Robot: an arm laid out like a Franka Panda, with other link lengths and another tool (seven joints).
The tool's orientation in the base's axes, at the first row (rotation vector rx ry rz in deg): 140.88, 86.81, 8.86
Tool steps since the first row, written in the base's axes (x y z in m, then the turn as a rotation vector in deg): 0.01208, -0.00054, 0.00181, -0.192, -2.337, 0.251; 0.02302, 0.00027, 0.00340, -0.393, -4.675, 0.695; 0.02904, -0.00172, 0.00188, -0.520, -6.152, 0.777; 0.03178, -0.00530, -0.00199, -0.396, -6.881, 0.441
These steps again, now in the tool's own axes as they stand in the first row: 0.00493, 0.01114, 0.00098, -2.177, 0.903, 0.077; 0.01056, 0.02067, 0.00172, -4.367, 1.849, -0.033; 0.01158, 0.02632, 0.00481, -5.743, 2.394, 0.089; 0.00979, 0.02919, 0.00969, -6.322, 2.725, 0.552
